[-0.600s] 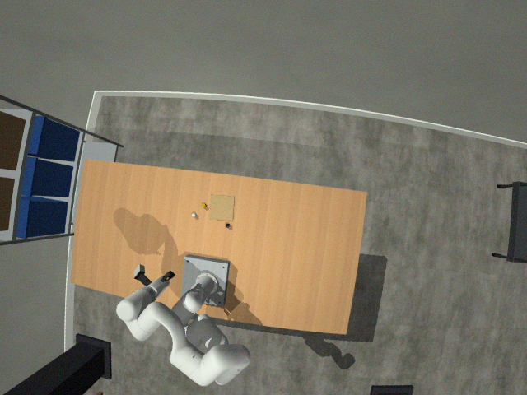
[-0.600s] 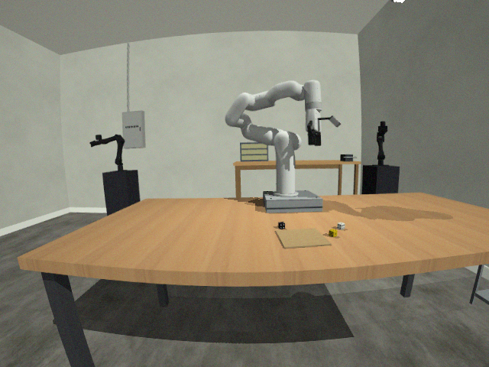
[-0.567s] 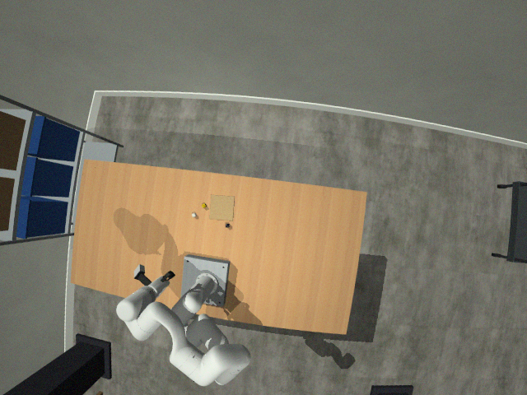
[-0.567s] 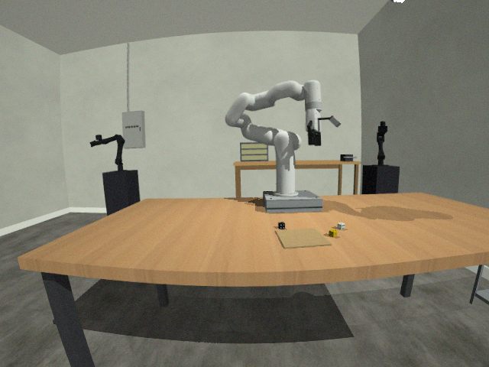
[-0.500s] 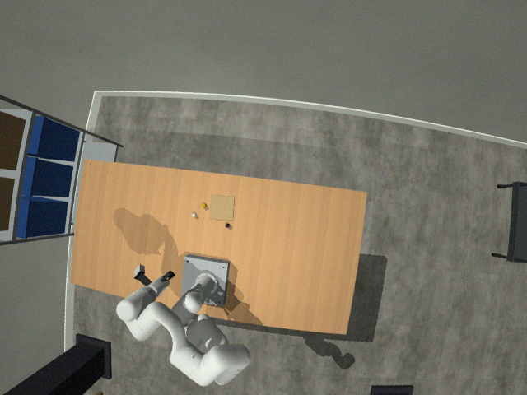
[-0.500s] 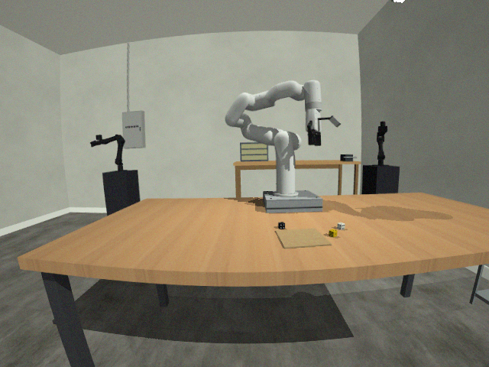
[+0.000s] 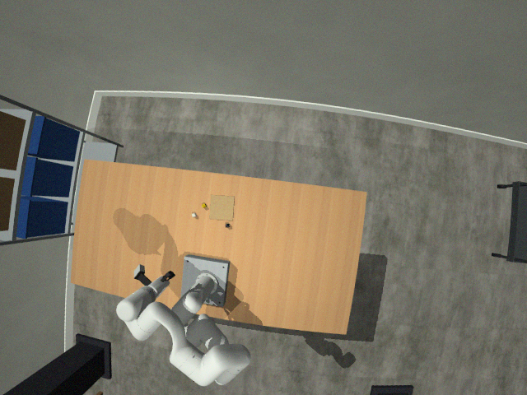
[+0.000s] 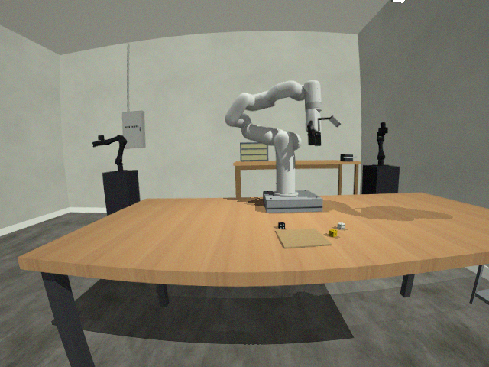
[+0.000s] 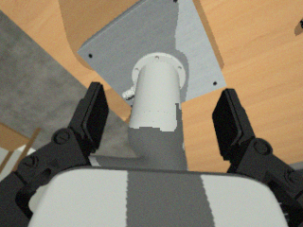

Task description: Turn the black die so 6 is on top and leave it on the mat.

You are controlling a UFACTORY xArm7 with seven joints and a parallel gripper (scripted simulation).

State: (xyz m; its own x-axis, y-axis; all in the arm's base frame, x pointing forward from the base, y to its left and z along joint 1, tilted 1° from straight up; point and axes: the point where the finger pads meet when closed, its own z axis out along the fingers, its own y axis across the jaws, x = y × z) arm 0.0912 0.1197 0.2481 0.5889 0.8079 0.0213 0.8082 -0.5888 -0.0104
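Right now my hand is 25 cm short of the black die, 20 cm to the left of it and 30 cm above it. The rest, counted from my hand: yellow die 35 cm ahead, 5 cm to the right, 30 cm below; then white die 29 cm ahead, 30 cm below; then tan mat 35 cm ahead, 16 cm to the right, 30 cm below.
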